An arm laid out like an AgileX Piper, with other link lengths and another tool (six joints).
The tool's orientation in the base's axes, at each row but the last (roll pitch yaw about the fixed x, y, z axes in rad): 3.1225 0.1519 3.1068; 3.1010 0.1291 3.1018; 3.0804 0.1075 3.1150; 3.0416 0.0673 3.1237
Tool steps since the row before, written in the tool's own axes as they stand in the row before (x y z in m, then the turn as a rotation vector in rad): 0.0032 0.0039 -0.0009 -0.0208 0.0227 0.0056; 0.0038 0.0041 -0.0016 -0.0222 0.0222 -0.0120; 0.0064 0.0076 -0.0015 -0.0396 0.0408 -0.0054; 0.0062 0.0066 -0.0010 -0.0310 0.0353 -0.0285
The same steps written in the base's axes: -0.0032 0.0040 0.0005 0.0221 0.0220 -0.0020; -0.0038 0.0042 0.0013 0.0212 0.0209 0.0156; -0.0064 0.0077 0.0013 0.0396 0.0394 0.0121; -0.0062 0.0066 0.0012 0.0294 0.0318 0.0339
